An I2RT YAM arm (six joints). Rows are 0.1 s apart.
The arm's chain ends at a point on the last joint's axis. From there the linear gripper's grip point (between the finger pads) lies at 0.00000 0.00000 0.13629 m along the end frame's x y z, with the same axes.
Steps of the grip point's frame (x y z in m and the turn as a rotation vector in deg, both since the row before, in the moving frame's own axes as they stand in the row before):
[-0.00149 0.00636 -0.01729 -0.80 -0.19 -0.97]
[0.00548 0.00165 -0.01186 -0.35 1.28 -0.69]
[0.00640 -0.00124 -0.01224 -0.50 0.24 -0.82]
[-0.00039 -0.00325 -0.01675 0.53 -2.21 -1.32]
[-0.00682 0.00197 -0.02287 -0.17 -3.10 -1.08]
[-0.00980 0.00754 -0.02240 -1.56 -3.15 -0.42]
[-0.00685 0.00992 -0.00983 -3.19 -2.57 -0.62]
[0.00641 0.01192 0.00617 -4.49 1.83 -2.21]
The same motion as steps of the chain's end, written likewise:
[-0.00105 0.00445 -0.01728 -0.80 -0.19 -0.97]
[0.00243 0.00084 -0.01182 -0.35 1.28 -0.69]
[0.00582 -0.00243 -0.01223 -0.50 0.24 -0.82]
[0.00488 -0.00205 -0.01664 0.53 -2.21 -1.32]
[0.00055 0.00150 -0.02267 -0.17 -3.10 -1.08]
[-0.00233 0.00380 -0.02214 -1.56 -3.15 -0.42]
[-0.00078 0.00231 -0.00948 -3.19 -2.57 -0.62]
[0.00186 0.00134 0.00666 -4.49 1.83 -2.21]

